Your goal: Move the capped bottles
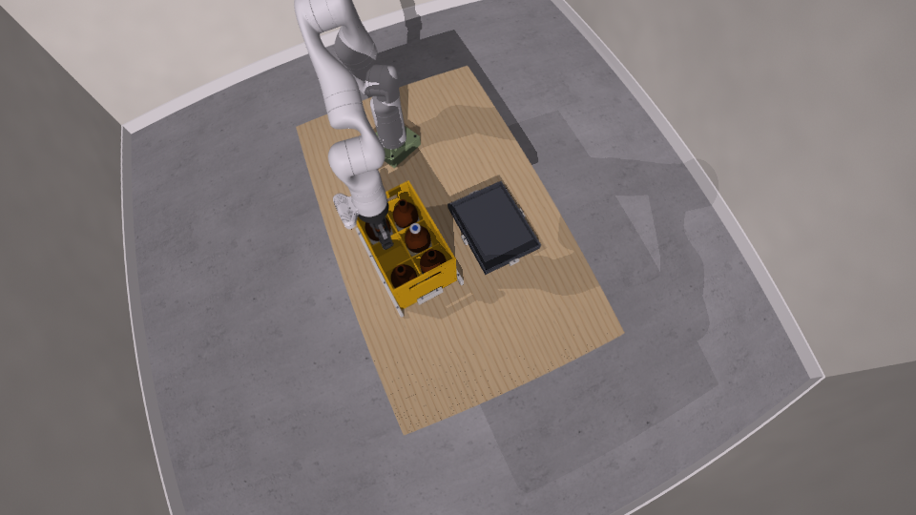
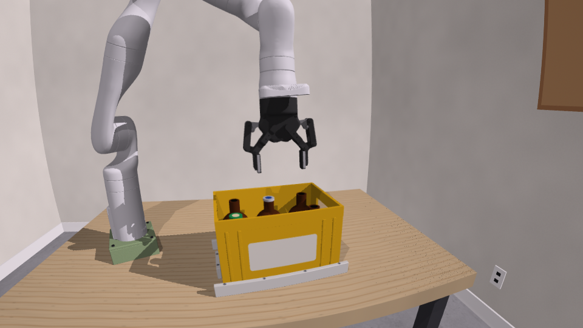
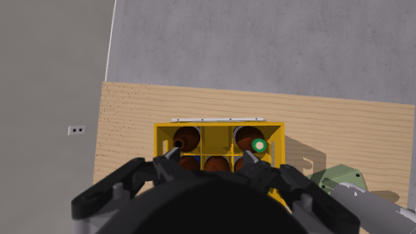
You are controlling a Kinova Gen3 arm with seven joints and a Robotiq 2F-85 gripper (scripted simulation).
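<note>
Right now my hand is 1 cm past the blue-capped brown bottle, 9 cm to the right of it and 17 cm above it. The rest, counted from my hand: yellow crate (1 cm behind, 5 cm to the left, 18 cm below); dark tray (3 cm ahead, 32 cm to the left, 25 cm below).
</note>
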